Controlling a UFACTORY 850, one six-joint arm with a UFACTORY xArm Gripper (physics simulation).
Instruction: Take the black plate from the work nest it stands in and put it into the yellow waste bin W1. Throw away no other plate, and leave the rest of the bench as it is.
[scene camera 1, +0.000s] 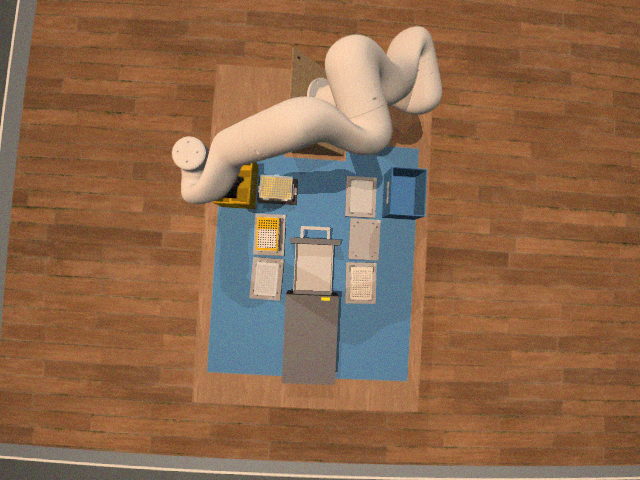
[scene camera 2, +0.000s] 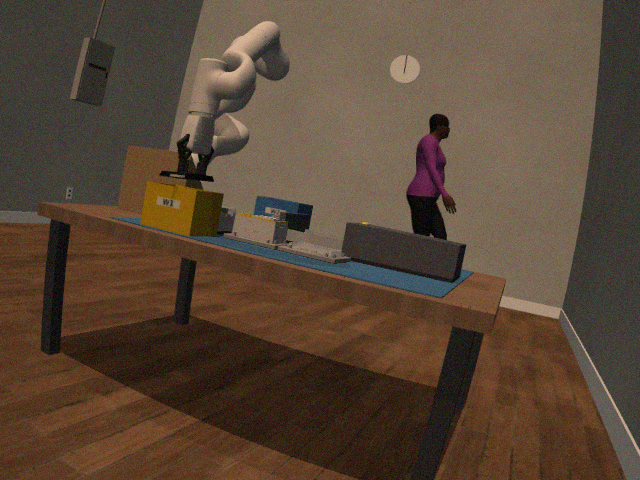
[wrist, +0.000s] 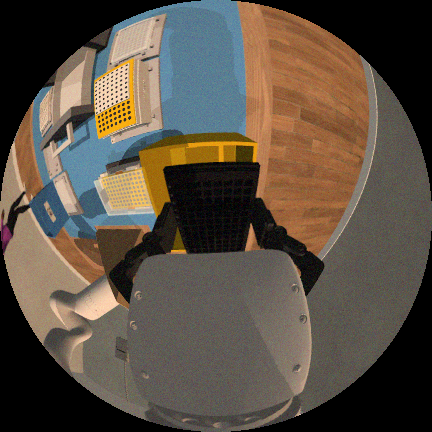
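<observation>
My gripper (scene camera 2: 192, 171) (wrist: 213, 210) is shut on the black plate (scene camera 2: 178, 176) (wrist: 215, 195), with one finger at each side of it. The plate is roughly level and held just above the open top of the yellow waste bin W1 (scene camera 1: 250, 186) (scene camera 2: 178, 211) (wrist: 152, 172). In the wrist view the plate covers much of the bin's opening. In scene camera 1 the arm hides part of the bin and most of the plate; the fingers are hard to make out there. A work nest (scene camera 1: 364, 239) on the right side of the mat bears no plate.
A lidded yellow-and-clear plate (scene camera 1: 277, 188) (wrist: 125, 192) stands close beside the bin. A yellow-and-white rack (scene camera 1: 267, 233) (wrist: 115, 97) and a pale plate (scene camera 1: 267, 277) sit in nests. A blue bin (scene camera 1: 408, 193) (scene camera 2: 268, 203), a grey device (scene camera 1: 310, 335) (scene camera 2: 403, 250) and an upright board (scene camera 2: 149, 178) stand on the bench.
</observation>
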